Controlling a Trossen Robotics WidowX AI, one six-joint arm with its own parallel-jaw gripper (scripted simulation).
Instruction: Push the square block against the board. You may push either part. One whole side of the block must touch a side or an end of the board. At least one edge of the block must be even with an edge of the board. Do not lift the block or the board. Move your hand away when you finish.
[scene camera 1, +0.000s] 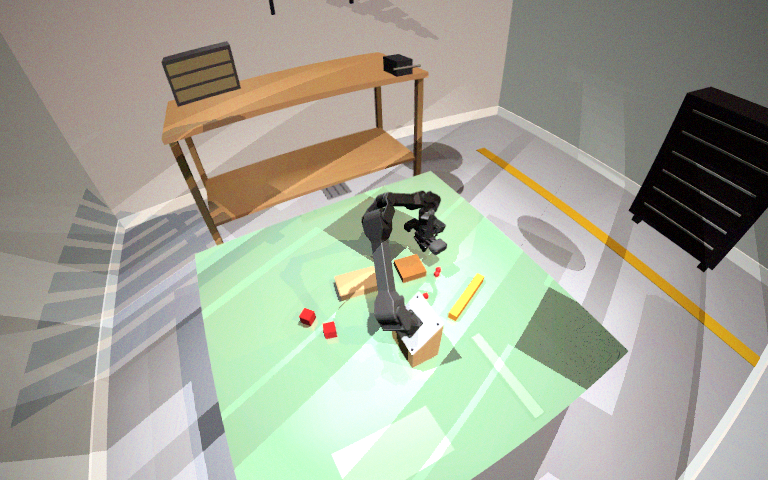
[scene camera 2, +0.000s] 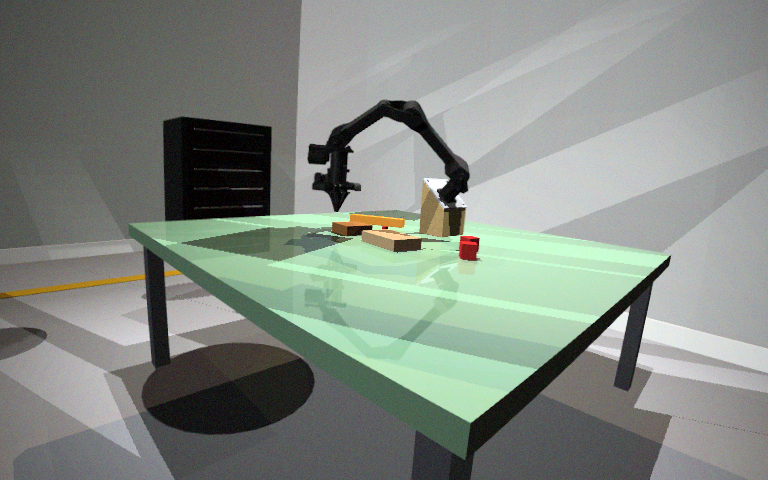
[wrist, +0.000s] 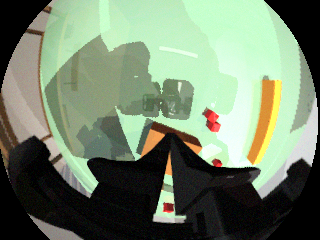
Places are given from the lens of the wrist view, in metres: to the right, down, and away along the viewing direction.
gripper (wrist: 170, 136): 0.01, 0.02, 0.10
orange square block (wrist: 158, 131): 0.00, 0.02, 0.13
long bar (wrist: 271, 90): 0.22, -0.06, 0.08
The marked spots on the orange square block and the long bar are 0.24 m apart.
